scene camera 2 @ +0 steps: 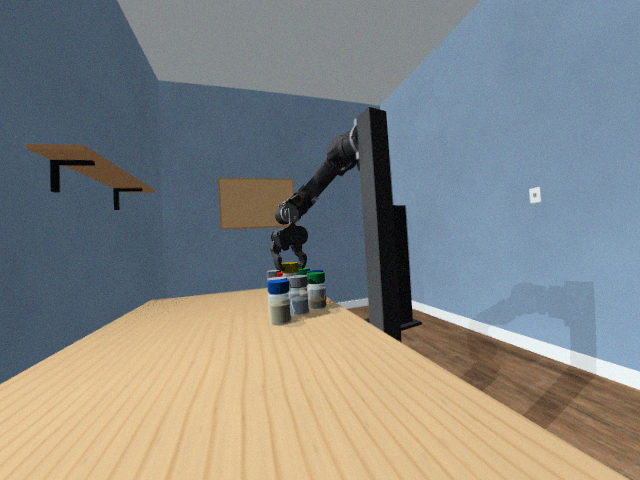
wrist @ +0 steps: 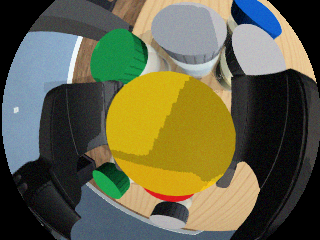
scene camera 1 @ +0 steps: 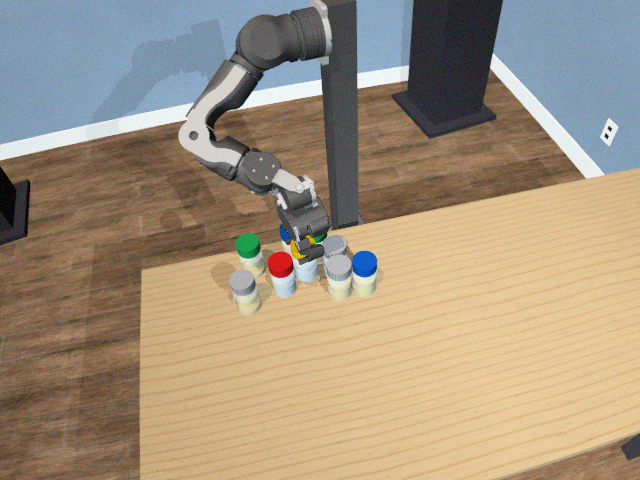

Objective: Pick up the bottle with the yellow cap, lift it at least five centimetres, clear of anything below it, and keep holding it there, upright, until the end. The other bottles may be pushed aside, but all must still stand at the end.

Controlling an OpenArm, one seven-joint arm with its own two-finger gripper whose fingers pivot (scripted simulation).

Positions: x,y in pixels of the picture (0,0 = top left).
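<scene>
My gripper: visible in scene camera 1, scene camera 2 and the wrist view (pixel 173 130). Gripper (scene camera 2: pixel 275 250) and (scene camera 1: pixel 310 247): same spot.
</scene>
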